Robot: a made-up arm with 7 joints.
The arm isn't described. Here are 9 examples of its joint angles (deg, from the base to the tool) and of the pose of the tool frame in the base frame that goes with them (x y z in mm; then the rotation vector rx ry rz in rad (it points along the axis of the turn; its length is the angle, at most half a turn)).
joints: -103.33 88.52 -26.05 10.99 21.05 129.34 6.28
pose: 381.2 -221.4 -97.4 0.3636 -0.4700 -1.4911
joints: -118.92 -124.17 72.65 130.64 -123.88 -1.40 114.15
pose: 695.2 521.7 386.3 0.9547 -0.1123 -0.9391
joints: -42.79 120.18 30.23 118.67 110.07 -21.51 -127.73
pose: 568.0 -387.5 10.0 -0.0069 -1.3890 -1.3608
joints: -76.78 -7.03 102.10 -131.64 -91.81 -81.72 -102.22
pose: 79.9 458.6 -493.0 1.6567 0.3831 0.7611
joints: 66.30 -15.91 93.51 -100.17 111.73 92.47 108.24
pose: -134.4 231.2 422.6 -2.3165 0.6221 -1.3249
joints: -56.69 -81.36 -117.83 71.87 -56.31 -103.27 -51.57
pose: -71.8 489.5 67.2 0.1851 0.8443 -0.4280
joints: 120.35 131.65 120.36 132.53 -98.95 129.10 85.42
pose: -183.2 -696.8 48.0 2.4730 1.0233 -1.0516
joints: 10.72 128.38 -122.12 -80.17 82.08 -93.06 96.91
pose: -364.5 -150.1 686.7 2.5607 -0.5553 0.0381
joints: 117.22 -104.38 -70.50 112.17 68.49 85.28 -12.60
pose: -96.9 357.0 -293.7 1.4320 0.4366 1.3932
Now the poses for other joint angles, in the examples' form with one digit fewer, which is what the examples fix.
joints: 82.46 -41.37 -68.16 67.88 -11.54 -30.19 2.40
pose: -24 381 415 1.003 -2.009 -0.284
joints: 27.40 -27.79 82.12 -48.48 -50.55 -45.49 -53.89
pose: 445 294 400 -0.348 0.051 1.867
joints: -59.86 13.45 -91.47 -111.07 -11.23 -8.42 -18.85
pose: 730 221 -148 -0.696 -0.326 2.180
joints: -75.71 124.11 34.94 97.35 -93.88 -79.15 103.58
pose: 748 -228 289 1.488 0.425 -1.713
